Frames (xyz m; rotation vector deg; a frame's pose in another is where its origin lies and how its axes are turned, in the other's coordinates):
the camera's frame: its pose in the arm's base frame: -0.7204 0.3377 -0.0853 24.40 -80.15 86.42
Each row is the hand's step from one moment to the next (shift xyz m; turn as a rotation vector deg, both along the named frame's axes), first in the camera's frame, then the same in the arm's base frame.
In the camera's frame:
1: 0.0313 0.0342 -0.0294 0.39 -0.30 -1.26
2: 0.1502 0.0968 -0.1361 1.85 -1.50 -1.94
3: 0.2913 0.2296 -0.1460 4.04 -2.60 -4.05
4: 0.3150 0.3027 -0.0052 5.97 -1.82 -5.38
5: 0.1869 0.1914 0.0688 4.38 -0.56 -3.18
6: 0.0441 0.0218 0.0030 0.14 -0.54 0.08
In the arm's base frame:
1: -0.0316 0.0449 -0.0017 0.52 1.24 0.13
2: -0.0979 0.2000 0.0296 1.10 2.26 1.76
3: -0.2662 0.2891 0.0666 1.79 4.88 3.53
4: -0.3869 0.1848 0.0837 0.76 7.00 4.27
5: -0.2648 0.0473 0.0627 -0.35 4.58 2.92
6: -0.0386 0.0192 0.0239 0.35 -0.10 0.43

